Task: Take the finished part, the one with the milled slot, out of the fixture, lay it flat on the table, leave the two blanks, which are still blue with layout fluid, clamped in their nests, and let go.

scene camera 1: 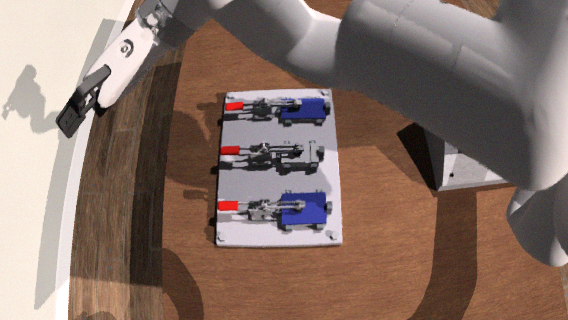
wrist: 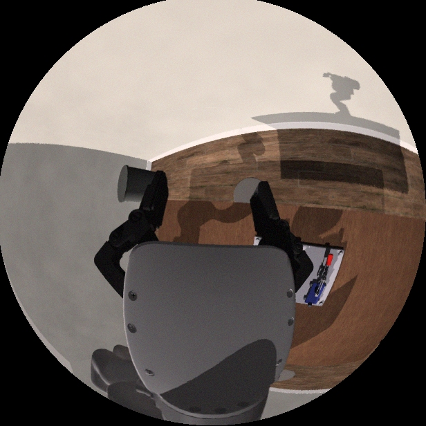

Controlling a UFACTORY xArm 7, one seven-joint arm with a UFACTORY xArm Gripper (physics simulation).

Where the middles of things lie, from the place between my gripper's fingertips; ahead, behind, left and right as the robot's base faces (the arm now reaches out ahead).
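I consider the fixture plate point(scene camera 1: 238, 181) and where it is relative to my hand. The plate is a long way behind my hand, slightly to the right of it, and well below it.
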